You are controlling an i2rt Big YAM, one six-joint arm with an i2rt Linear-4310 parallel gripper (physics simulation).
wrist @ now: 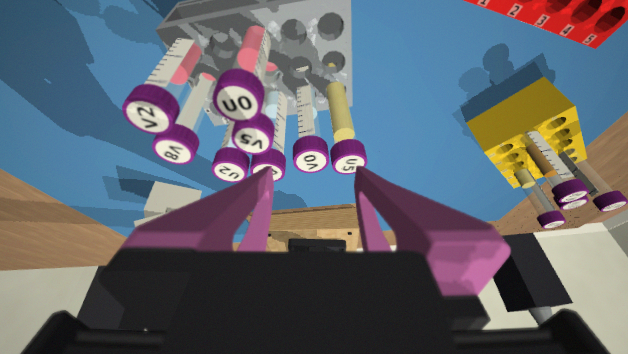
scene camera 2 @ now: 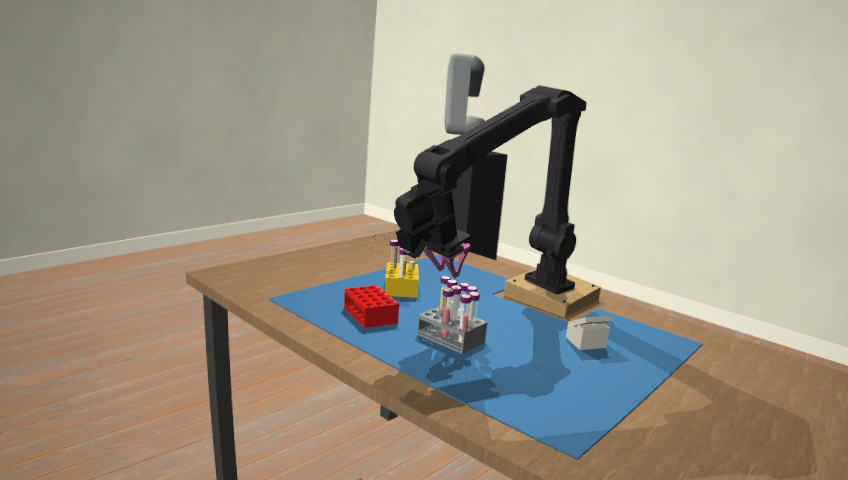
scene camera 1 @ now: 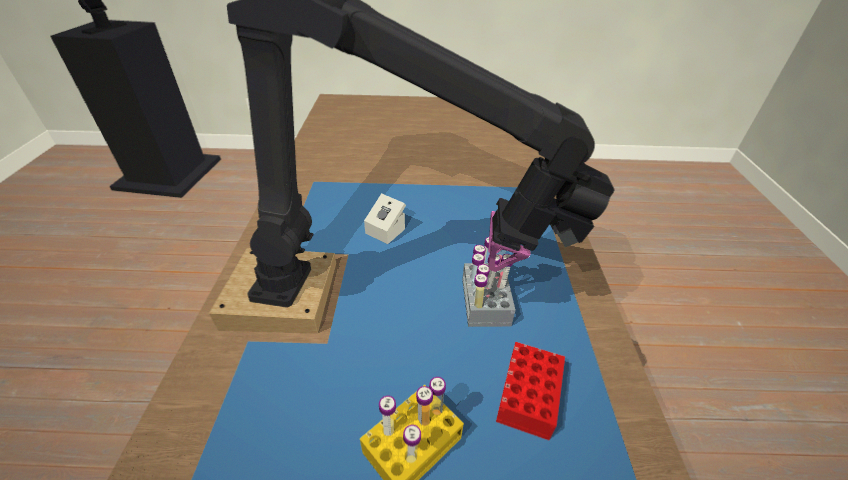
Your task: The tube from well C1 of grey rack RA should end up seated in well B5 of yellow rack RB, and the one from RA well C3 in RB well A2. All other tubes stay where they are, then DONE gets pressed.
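Observation:
Grey rack RA holds several purple-capped tubes. In the wrist view, pink-filled tubes V2 and U0 stand in the row farthest from the arm base, V2 at the left end and U0 about mid-row. Well labels are not readable there. My gripper is partly open and empty, its fingertips above the caps. Yellow rack RB holds several tubes, including H4 and H7. The white button box stands apart.
Red rack has no tubes and lies between the grey rack and the table edge, near the yellow rack. Tube caps U5 and V0 show between the fingertips in the wrist view. A wooden base carries the arm.

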